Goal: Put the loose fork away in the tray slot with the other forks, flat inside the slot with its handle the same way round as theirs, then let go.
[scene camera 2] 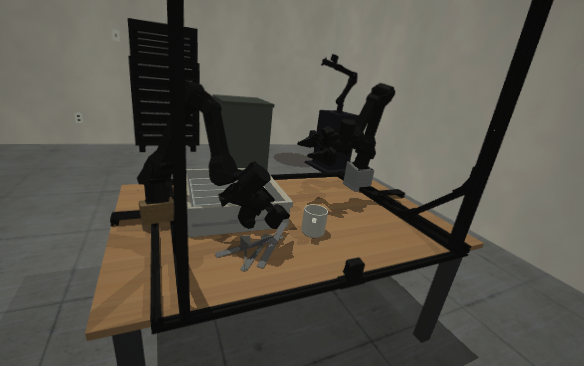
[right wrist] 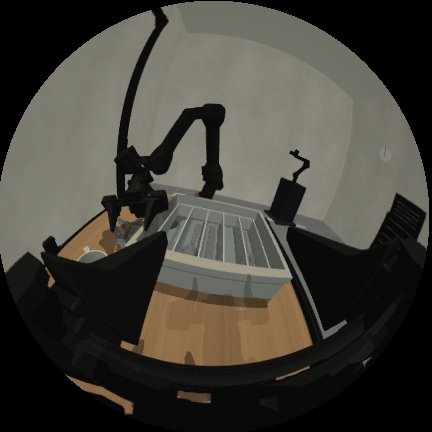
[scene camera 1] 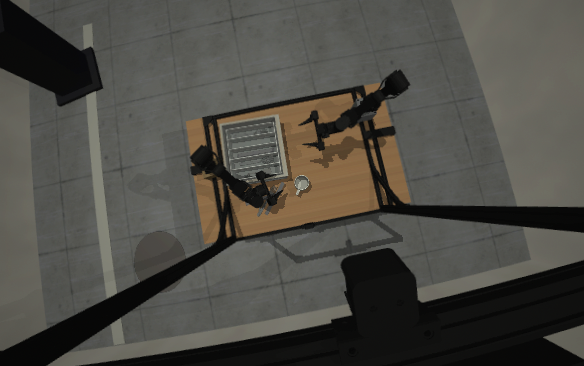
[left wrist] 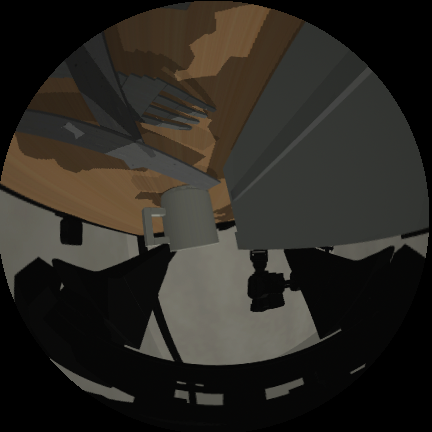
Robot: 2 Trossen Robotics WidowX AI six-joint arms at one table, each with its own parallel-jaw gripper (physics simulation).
Scene:
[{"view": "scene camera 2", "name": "my left gripper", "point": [281,208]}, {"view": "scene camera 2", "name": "my right gripper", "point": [302,149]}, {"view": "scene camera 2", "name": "white mug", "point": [314,220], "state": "on the table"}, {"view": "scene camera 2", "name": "cutlery tray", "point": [203,192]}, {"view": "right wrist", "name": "my left gripper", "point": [127,230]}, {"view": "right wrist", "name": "my right gripper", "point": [228,235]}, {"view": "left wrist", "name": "my left gripper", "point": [228,248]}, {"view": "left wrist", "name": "my right gripper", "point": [297,286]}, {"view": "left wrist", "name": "white mug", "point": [187,216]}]

